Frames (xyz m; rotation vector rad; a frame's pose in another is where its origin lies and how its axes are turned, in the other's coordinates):
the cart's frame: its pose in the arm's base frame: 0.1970 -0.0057 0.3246 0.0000 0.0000 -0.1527
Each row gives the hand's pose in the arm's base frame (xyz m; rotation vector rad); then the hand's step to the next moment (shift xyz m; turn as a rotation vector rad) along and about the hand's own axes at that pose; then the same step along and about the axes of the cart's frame.
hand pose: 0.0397 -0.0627 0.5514 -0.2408 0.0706 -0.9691
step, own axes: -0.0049 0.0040 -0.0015 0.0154 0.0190 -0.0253
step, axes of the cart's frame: -0.0007 0.0059 -0.0026 0.0206 -0.0036 -0.0283
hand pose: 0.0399 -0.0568 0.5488 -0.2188 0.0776 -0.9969
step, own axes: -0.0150 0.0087 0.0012 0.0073 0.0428 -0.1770
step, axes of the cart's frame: -0.0034 0.0170 -0.0013 0.0115 -0.0081 -0.1817
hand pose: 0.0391 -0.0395 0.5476 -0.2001 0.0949 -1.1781
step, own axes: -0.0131 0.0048 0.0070 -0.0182 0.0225 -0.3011
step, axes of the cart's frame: -0.0016 0.0145 0.0055 -0.0387 -0.0129 -0.2997
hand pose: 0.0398 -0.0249 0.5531 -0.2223 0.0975 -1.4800
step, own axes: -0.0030 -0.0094 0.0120 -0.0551 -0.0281 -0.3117
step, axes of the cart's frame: -0.0075 0.0022 0.0134 -0.0977 0.0104 -0.3022
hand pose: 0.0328 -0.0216 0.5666 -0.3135 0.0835 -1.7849
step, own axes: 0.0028 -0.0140 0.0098 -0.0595 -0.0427 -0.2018
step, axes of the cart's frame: -0.0114 0.0000 0.0130 -0.0857 0.0324 -0.1941
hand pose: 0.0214 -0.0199 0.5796 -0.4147 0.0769 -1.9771
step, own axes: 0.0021 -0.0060 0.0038 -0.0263 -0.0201 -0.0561
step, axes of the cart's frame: -0.0049 0.0005 0.0055 -0.0292 0.0206 -0.0545
